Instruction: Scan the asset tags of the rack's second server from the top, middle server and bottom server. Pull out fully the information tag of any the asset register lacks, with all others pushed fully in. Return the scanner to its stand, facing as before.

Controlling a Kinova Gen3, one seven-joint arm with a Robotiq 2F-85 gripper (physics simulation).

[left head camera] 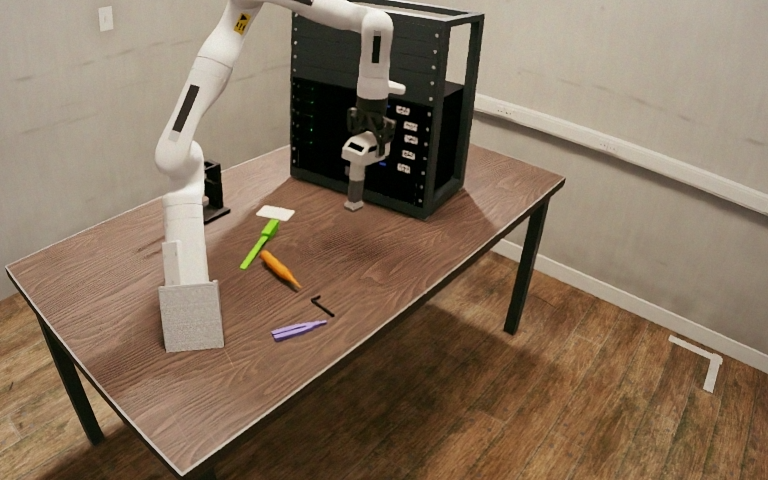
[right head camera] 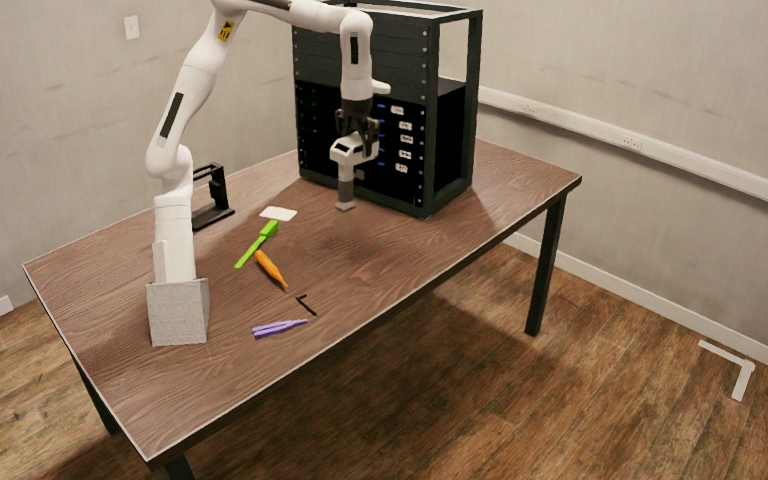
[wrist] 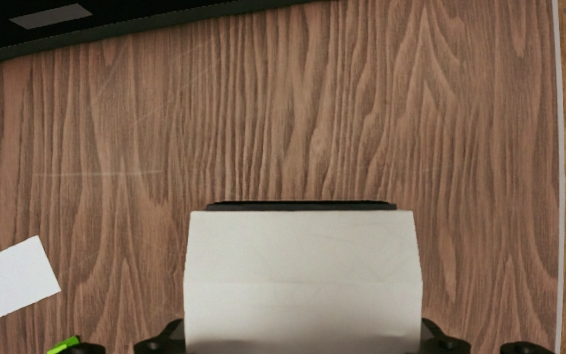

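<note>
My gripper (left head camera: 369, 135) (right head camera: 357, 134) (wrist: 300, 333) is shut on the white and grey scanner (left head camera: 355, 172) (right head camera: 345, 169) (wrist: 303, 260), which hangs upright, handle down, before the black rack (left head camera: 440, 73) (right head camera: 432, 73) (wrist: 150, 31). No red light shows at its front edge in the wrist view. White asset tags sit at the right of the servers: second from top (left head camera: 410, 125) (right head camera: 404, 125), middle (left head camera: 410, 139) (right head camera: 406, 138), bottom (left head camera: 403, 168) (right head camera: 400, 168). Their print is too small to read. Blue tabs show left of them, partly hidden. The black stand (left head camera: 215, 186) (right head camera: 220, 195) is behind the arm.
A grey rectangle (right head camera: 359, 174) (wrist: 50, 16) is low on the rack front. On the table (left head camera: 362, 271) (right head camera: 351, 266) lie a white card (left head camera: 275, 212) (right head camera: 278, 213) (wrist: 27, 277), green tool (left head camera: 260, 243) (right head camera: 257, 243), orange tool (left head camera: 278, 268) (right head camera: 269, 267), black hex key (left head camera: 323, 306) (right head camera: 306, 305) and purple tool (left head camera: 297, 329) (right head camera: 278, 327).
</note>
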